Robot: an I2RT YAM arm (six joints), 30 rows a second.
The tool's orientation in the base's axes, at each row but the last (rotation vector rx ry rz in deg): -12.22, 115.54, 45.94; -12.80, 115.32, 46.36; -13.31, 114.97, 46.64; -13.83, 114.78, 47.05; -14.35, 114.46, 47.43
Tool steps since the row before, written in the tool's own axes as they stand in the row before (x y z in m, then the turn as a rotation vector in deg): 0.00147, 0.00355, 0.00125, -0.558, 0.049, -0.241; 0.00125, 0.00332, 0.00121, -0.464, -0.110, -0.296; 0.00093, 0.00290, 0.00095, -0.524, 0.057, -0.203; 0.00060, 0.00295, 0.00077, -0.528, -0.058, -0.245; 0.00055, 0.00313, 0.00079, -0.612, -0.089, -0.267
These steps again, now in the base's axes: -0.00152, 0.00374, -0.00003, 0.120, -0.199, 0.564; -0.00136, 0.00349, 0.00006, 0.102, -0.341, 0.434; -0.00119, 0.00295, 0.00022, 0.122, -0.164, 0.526; -0.00119, 0.00281, 0.00058, 0.150, -0.279, 0.492; -0.00126, 0.00294, 0.00070, 0.195, -0.328, 0.555
